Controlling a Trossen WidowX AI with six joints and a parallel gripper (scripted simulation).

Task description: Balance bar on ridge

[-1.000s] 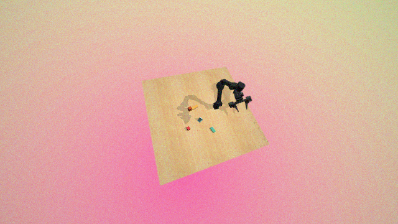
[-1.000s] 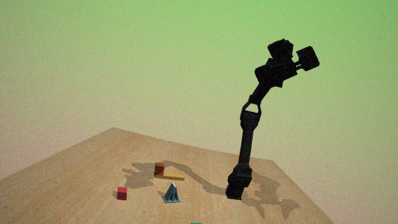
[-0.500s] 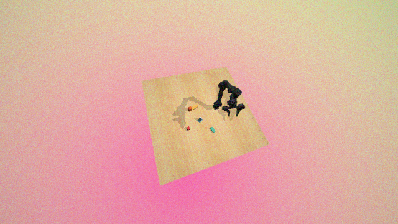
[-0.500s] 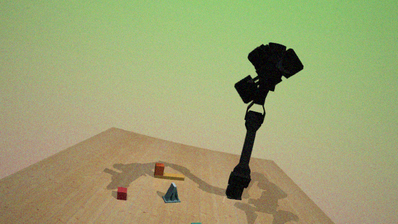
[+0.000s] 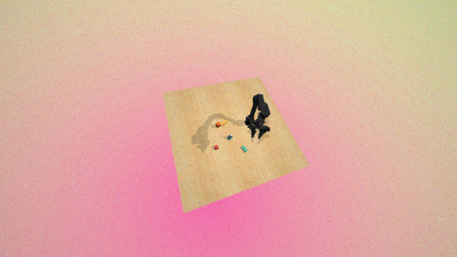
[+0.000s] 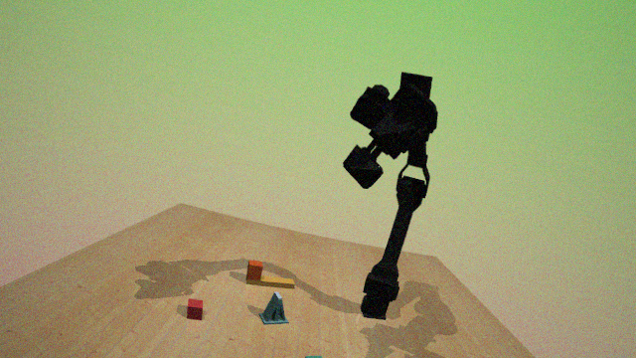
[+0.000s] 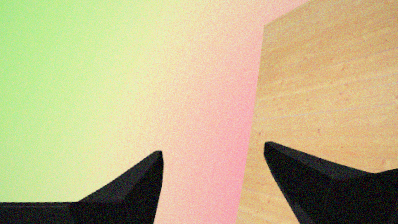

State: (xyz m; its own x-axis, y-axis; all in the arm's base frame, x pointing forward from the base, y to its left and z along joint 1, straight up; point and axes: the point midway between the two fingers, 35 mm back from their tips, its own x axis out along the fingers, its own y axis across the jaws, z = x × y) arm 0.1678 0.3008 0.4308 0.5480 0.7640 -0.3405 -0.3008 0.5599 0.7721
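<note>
The bar is 130 mm ahead of my gripper tip, 380 mm to the right of it and 400 mm below it. Also, from my gripper tip: teal block: 30 mm behind, 50 mm to the right, 410 mm below; small red cube: 250 mm ahead, 140 mm to the right, 400 mm below.
</note>
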